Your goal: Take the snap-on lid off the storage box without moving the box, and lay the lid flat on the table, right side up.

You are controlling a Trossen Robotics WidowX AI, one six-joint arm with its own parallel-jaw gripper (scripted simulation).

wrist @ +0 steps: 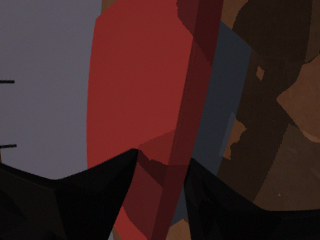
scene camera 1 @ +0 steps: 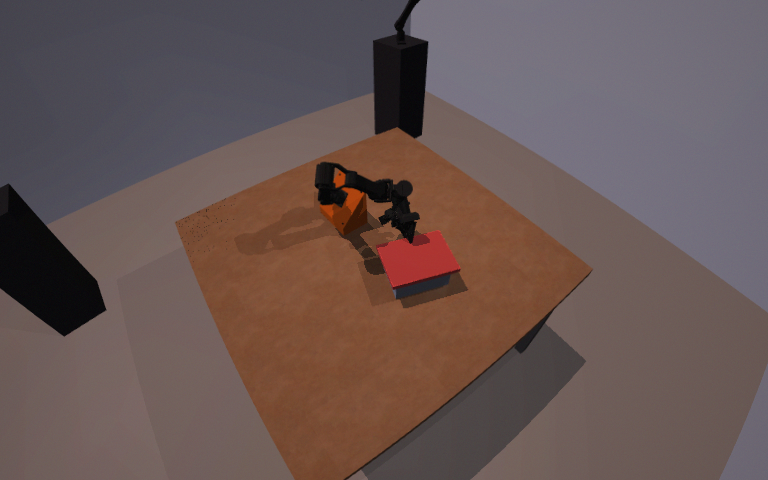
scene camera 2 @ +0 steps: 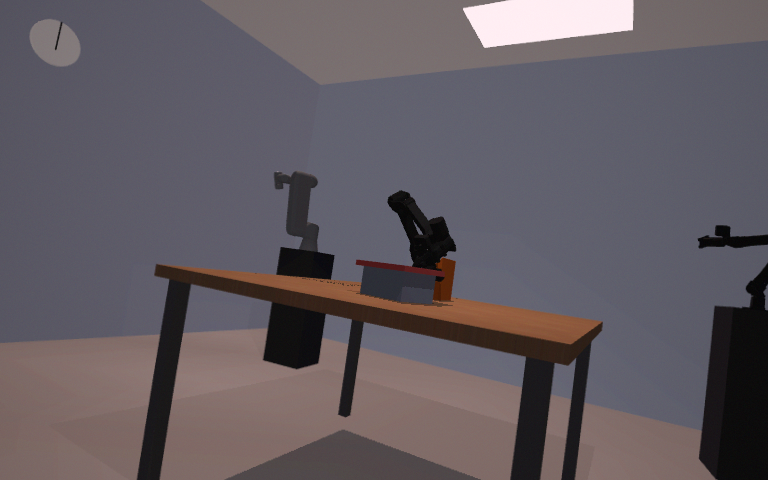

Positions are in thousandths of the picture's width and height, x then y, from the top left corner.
Labels:
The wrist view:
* my gripper: 505, 665
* red lid: 464, 310
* grey-blue storage box: 717, 285
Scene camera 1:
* my gripper: 533, 507
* red lid: 558, 536
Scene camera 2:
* my gripper: 540, 566
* grey-blue storage box: 523, 597

